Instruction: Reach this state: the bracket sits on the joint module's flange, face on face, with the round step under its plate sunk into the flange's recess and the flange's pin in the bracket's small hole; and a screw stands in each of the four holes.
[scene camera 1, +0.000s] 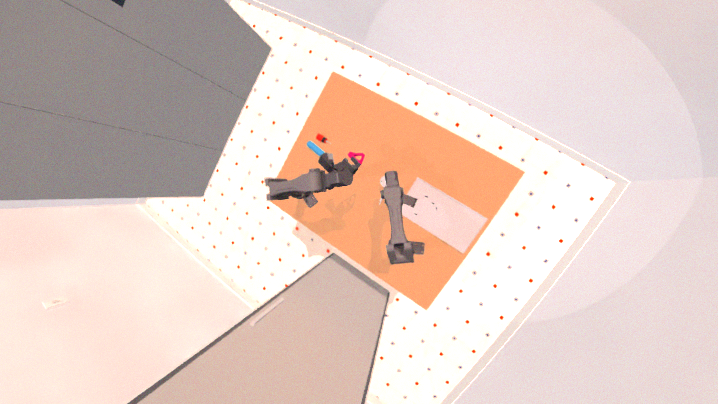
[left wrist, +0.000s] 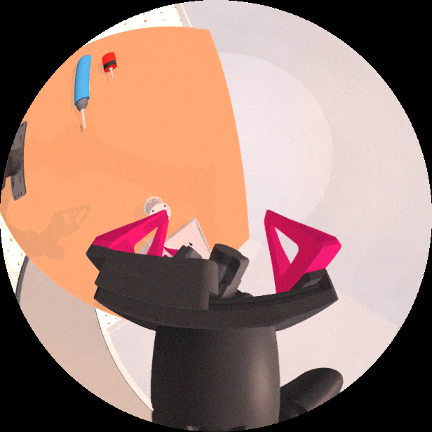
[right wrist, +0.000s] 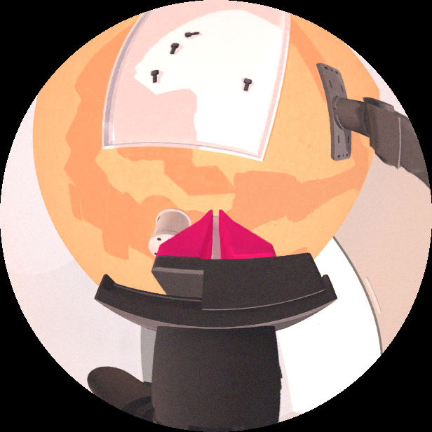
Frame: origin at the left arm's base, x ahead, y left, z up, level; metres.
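Seen in the pictures: left gripper, fingertip midpoint: (scene camera 1: 359, 161).
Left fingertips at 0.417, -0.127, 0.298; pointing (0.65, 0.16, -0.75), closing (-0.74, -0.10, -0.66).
Note:
Pixels of each thing's top centre, then the offset from my left fingertips to it, as dx, dy, dz. "spot": a spot on its surface instead. Level surfaces: height alone.
- joint module, top centre: (scene camera 1: 385, 181) +0.031, -0.111, -0.234
- pale tray, top centre: (scene camera 1: 440, 214) +0.168, -0.421, -0.282
- blue screwdriver, surface spot: (scene camera 1: 315, 148) spot: -0.201, +0.292, -0.259
- short red screwdriver, top centre: (scene camera 1: 323, 139) -0.132, +0.308, -0.264
- orange mat, surface height: dz -0.299
The joint module (scene camera 1: 383, 180) (left wrist: 159, 206) (right wrist: 171, 226) is a white cylinder standing on the orange mat; holes show on its flange. My right gripper (right wrist: 215, 215) is shut and holds the bracket (right wrist: 216, 238), a thin pale grey strip seen edge-on between the pink fingers. It hangs above the mat beside the module; the bracket's step and holes are hidden. Several black screws (right wrist: 174, 48) (right wrist: 155, 76) (right wrist: 247, 84) lie in the pale tray (right wrist: 182, 146) (scene camera 1: 461, 228). My left gripper (scene camera 1: 357, 158) (left wrist: 215, 215) is wide open and empty, high above the mat, away from the module.
A blue screwdriver (scene camera 1: 315, 148) (left wrist: 83, 80) and a short red screwdriver (scene camera 1: 321, 138) (left wrist: 109, 62) lie on the orange mat (scene camera 1: 426, 135) near its left edge in scene camera 1. The right arm (scene camera 1: 395, 216) reaches over the module and the tray's near end.

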